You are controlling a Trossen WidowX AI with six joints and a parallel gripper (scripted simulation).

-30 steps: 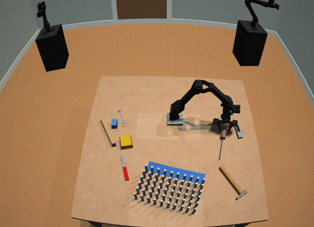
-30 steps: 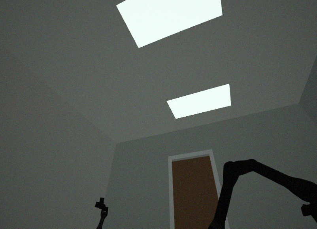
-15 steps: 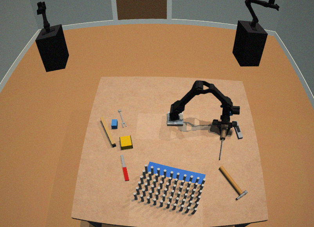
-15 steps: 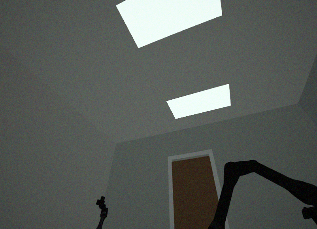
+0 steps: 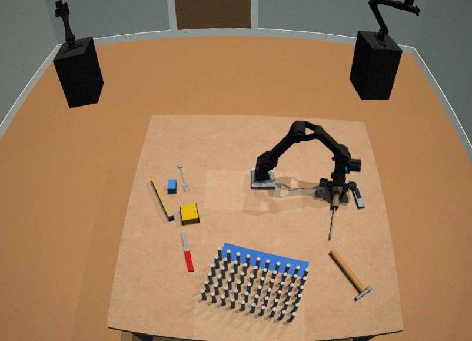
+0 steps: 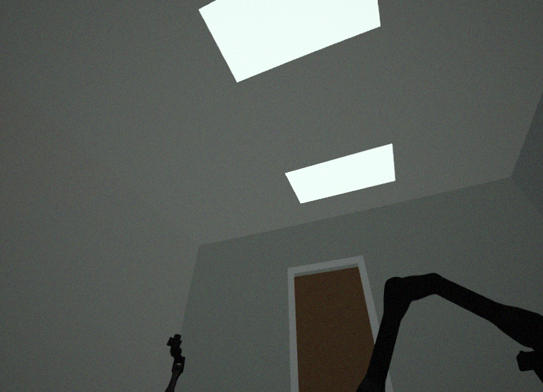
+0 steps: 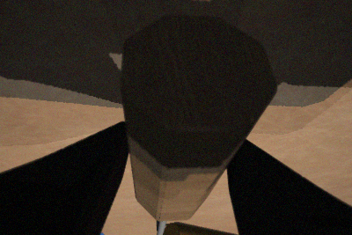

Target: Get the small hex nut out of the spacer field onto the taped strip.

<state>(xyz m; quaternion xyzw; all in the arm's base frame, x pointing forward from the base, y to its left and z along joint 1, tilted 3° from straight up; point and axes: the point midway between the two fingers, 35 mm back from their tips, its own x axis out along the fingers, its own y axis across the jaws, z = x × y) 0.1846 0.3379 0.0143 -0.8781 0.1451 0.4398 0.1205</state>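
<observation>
The hook tool lies 10 cm ahead of my gripper tip and 4 cm to the right of it. The rest, counted from my gripper tip: grey bar (13 cm to the left, 2 cm behind); blue taped strip (39 cm to the right, 25 cm ahead, 2 cm below); hex nut (48 cm to the right, 38 cm ahead, 2 cm below).
</observation>
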